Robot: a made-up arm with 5 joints.
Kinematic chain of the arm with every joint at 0, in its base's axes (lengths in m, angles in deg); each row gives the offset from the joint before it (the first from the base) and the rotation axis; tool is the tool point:
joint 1: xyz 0 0 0.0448 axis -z
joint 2: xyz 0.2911 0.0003 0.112 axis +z
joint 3: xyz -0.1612 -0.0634 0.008 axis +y
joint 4: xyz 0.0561 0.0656 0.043 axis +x
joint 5: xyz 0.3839 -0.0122 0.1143 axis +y
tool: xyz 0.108 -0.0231 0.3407
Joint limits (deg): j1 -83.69..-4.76 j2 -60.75..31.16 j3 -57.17..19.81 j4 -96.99..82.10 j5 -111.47..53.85
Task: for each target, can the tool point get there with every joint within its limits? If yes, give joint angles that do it. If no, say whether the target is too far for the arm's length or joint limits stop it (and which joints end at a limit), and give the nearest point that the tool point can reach.
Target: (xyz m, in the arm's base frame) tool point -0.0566 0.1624 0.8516
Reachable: yes | joints -63.73 -14.15 -45.04 -13.39 -14.08
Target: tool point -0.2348 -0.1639 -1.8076
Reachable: no: too far | nearest point 0.3424 -0.6057 -0.0383 | short by 1.913 m
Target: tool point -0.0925 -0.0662 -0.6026
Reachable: no: joint limits stop it (at a limit: joint 1, joint 2, joint 3, joint 4) | nearest point 0.0086 -0.1971 0.1581 | short by 0.779 m
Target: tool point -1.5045 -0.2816 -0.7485
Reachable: no: too far | nearest point -0.5194 0.3530 0.0246 | short by 1.404 m
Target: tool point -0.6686 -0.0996 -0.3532
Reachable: no: joint limits stop it (at a limit: joint 1, joint 2, joint 3, joint 4) | nearest point -0.4689 0.2618 0.0630 | short by 0.586 m
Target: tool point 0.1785 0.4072 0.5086
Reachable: yes | joints -39.54 -12.77 3.34 -39.97 -59.84
